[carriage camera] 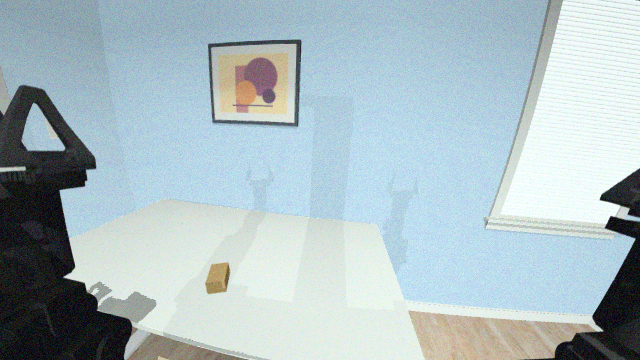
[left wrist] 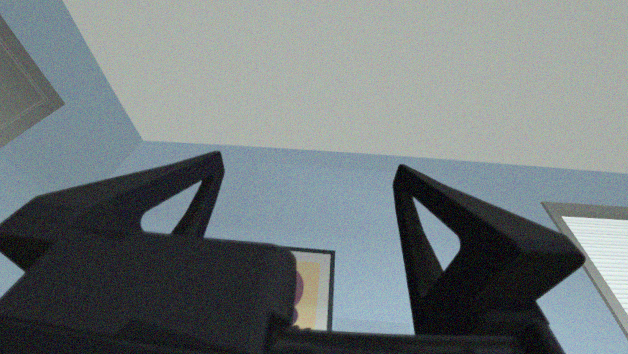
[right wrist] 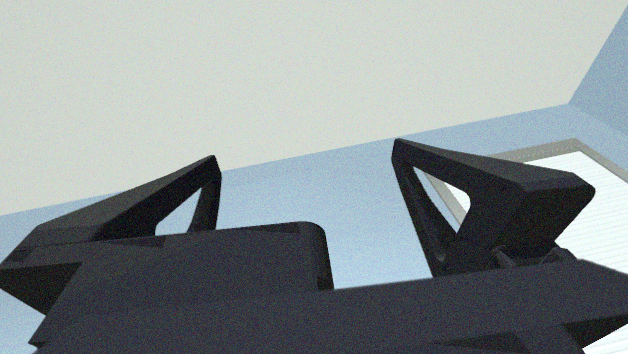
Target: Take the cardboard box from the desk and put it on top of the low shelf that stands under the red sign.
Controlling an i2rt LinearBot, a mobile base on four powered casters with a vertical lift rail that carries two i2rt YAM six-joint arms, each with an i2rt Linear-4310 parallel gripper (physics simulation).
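Places are measured from the left arm's base along level axes (x ahead, y left, z up), in millimetres.
Where they show: left gripper, fingertip midpoint: (carriage camera: 3,90) (left wrist: 309,167); right gripper, fingertip midpoint: (right wrist: 306,156).
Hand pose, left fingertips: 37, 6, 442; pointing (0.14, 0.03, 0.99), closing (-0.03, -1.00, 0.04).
After its pixels a point has its place, as x, y, z.
A small brown cardboard box (carriage camera: 218,278) @(334, 20, -88) lies on the white desk (carriage camera: 370,290) @(398, -508, -139), left of the middle in the carriage view, nearer to the desk's front edge than to its back edge. My left gripper (left wrist: 309,167) @(37, 6, 442) is open and empty, with its fingers raised toward the wall and ceiling; in the carriage view part of it shows at the left edge, apart from the box. My right gripper (right wrist: 306,156) @(21, -657, 443) is open and empty, also raised; part of it shows at the right edge of the carriage view, far from the box. The low shelf and the red sign do not show in these views.
A framed picture (carriage camera: 299,85) @(947, -132, 629) hangs on the blue wall (carriage camera: 425,100) @(910, -805, 591) behind the desk. A window (carriage camera: 575,125) @(841, -1642, 548) with white blinds is at the right. Wooden floor (carriage camera: 490,335) @(702, -1539, -859) shows to the right of the desk. Shadows of the arms fall on the desk and wall.
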